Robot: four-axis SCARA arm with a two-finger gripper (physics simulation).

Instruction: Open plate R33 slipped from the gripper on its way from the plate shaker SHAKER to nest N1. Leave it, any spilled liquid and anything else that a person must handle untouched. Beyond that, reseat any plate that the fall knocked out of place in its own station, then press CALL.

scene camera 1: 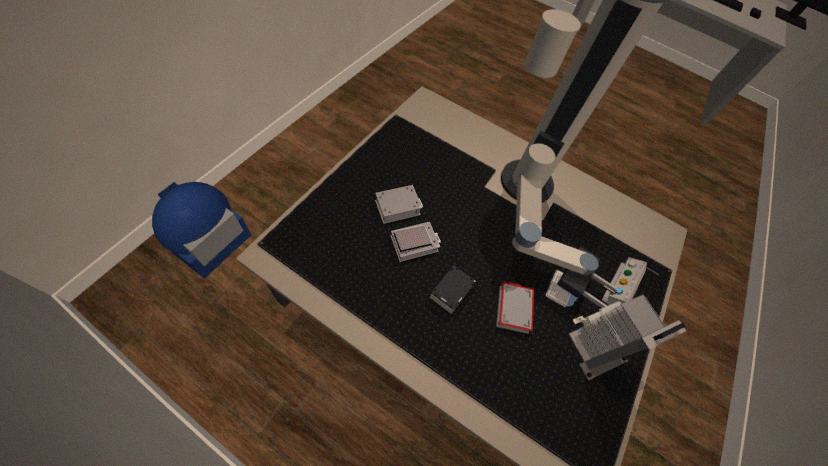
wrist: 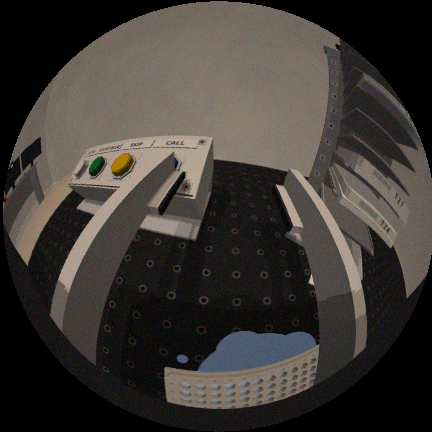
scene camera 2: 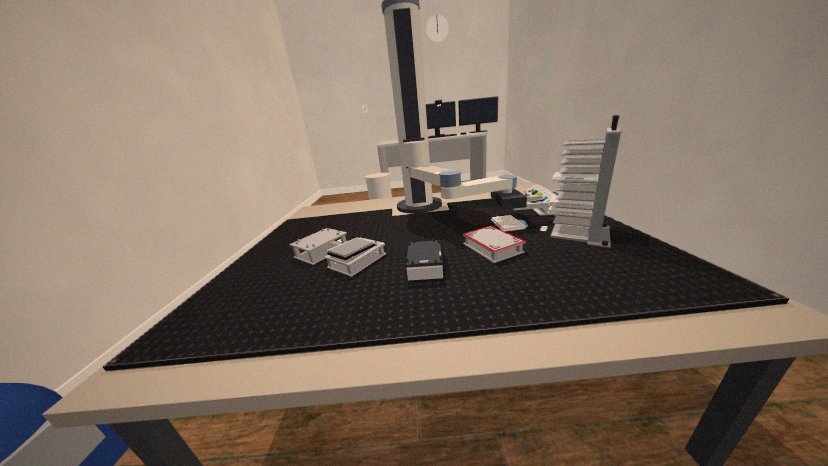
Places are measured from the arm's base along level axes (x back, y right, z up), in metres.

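Pixels of known places: gripper, fingertip midpoint: [scene camera 1: 612, 299] [wrist: 230, 168] [scene camera 2: 547, 200]; arm's base, origin of the base link: [scene camera 2: 419, 205].
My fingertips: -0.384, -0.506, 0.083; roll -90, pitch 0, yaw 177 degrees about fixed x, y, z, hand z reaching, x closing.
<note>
For each thing: its middle in the pictures, then the offset to it from my fingertips, as dx, dy, dz. "*": a spot on its surface instead.
- button panel, body centre: [wrist: 122, 173] [scene camera 1: 627, 283] [scene camera 2: 541, 198] +0.129, -0.043, -0.028
- blue CALL button, body centre: [wrist: 163, 167] [scene camera 1: 618, 291] +0.056, -0.015, -0.009
- open plate R33, body centre: [scene camera 1: 560, 288] [scene camera 2: 507, 222] -0.033, +0.172, -0.063
- blue spilled liquid, body centre: [wrist: 261, 378] [scene camera 1: 566, 292] -0.035, +0.143, -0.069
- plate, body centre: [scene camera 2: 351, 246] [scene camera 1: 413, 237] -0.223, +0.754, -0.011
- plate rack, body centre: [wrist: 370, 121] [scene camera 1: 625, 335] [scene camera 2: 589, 180] -0.178, -0.032, +0.116
- red-edged station, body centre: [scene camera 2: 492, 241] [scene camera 1: 515, 307] -0.221, +0.291, -0.047
- dark-topped station, surface spot: [scene camera 2: 424, 253] [scene camera 1: 452, 289] * -0.315, +0.521, -0.016
- white station, body centre: [scene camera 2: 320, 243] [scene camera 1: 398, 203] -0.111, +0.898, -0.037
My gripper [scene camera 1: 613, 298] [wrist: 230, 168] is shut to its narrow stand with nothing between its fingers, low beside the button panel [scene camera 1: 636, 279] [wrist: 197, 162]. In the wrist view its left finger hides most of the blue CALL button [scene camera 1: 618, 290] [wrist: 176, 162]; contact cannot be told. The button looks bright blue in scene camera 1. The open plate R33 [scene camera 1: 559, 288] [scene camera 2: 508, 222] [wrist: 240, 389] lies on the mat behind the gripper, with blue spilled liquid [scene camera 1: 572, 300] [scene camera 2: 523, 224] [wrist: 260, 352] beside it. A plate [scene camera 1: 413, 237] [scene camera 2: 351, 248] sits on a white station, looking level.
A plate rack [scene camera 1: 663, 334] [scene camera 2: 605, 185] stands right of the gripper, holding plates T24 [wrist: 370, 215] and T27. A red-edged station [scene camera 1: 515, 306] [scene camera 2: 494, 238], a dark-topped station [scene camera 1: 453, 287] [scene camera 2: 424, 253] and a white station [scene camera 1: 398, 199] [scene camera 2: 318, 240] stand on the mat.
</note>
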